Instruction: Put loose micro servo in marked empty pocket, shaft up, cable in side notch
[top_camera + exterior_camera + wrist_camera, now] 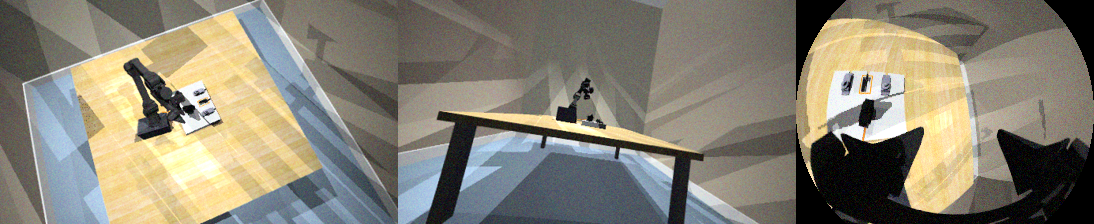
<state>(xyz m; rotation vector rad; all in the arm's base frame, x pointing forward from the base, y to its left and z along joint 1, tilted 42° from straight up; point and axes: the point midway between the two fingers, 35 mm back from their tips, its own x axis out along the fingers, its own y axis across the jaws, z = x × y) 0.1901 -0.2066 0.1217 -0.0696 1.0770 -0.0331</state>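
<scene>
Now: the white deck 28 cm below my gripper tip, 14 cm to the left of it and 3 cm ahead of it.
</scene>
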